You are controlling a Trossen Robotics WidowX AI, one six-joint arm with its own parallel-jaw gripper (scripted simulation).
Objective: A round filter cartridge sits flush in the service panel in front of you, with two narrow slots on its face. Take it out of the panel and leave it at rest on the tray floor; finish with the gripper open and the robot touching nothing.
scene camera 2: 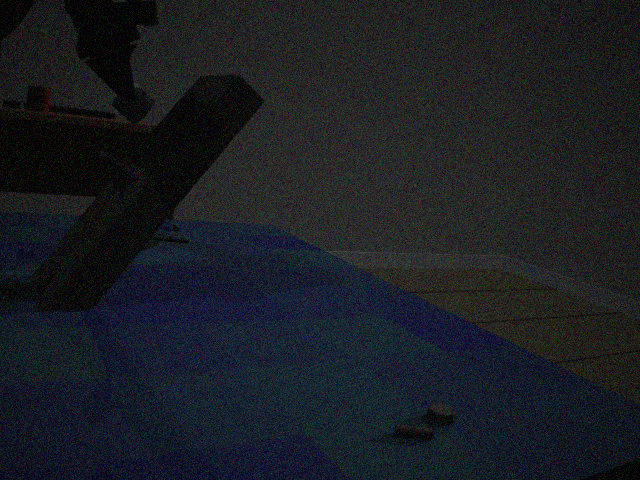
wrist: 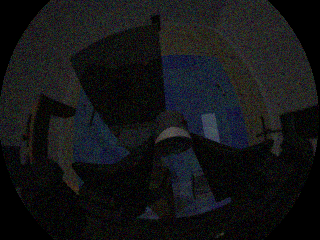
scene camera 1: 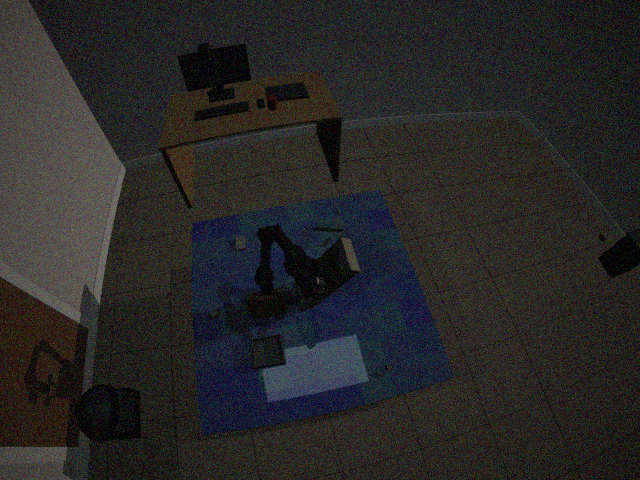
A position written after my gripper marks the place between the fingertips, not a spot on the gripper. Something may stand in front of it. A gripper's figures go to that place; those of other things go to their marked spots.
Labels:
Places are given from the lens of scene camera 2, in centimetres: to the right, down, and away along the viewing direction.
my gripper (scene camera 2: 129,100): -26, -19, 81
filter cartridge (scene camera 2: 134,111): -25, -18, 80

